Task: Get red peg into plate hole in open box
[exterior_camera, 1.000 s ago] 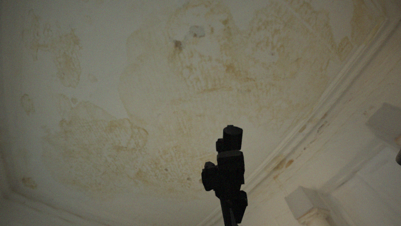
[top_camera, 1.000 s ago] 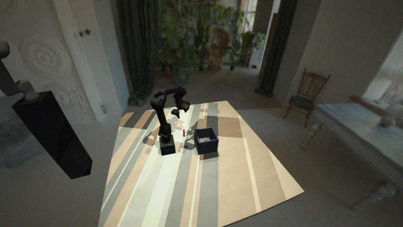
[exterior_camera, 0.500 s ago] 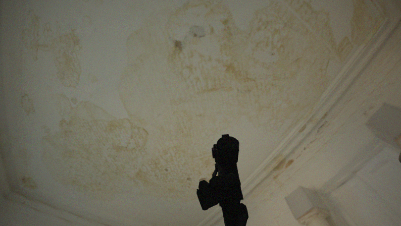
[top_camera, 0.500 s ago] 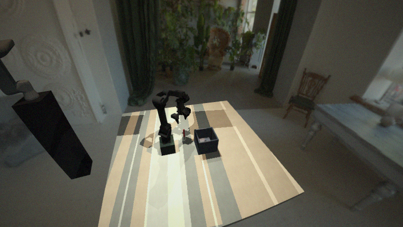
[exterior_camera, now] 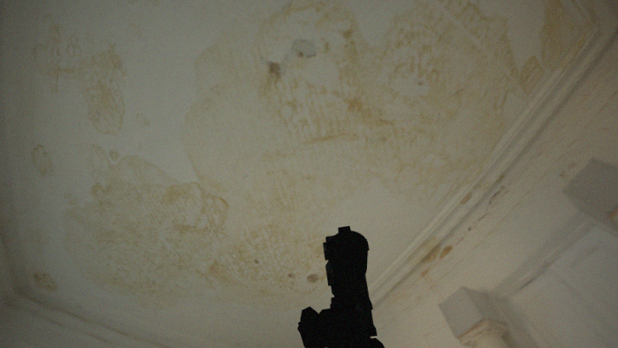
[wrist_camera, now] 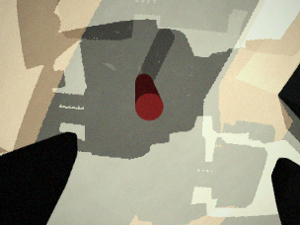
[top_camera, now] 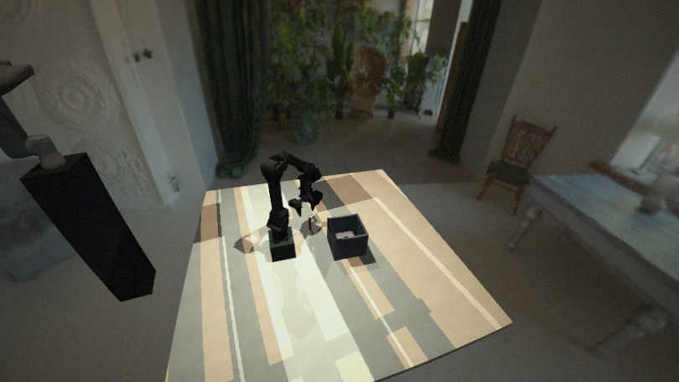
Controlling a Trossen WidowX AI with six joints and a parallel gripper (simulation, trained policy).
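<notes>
Now: gripper tip 1 cm short of the red peg, 1 cm to the left of it and 7 cm above it. The rest, counted from my gripper tip: grey plate: 14 cm ahead, 19 cm to the right, 7 cm below.
</notes>
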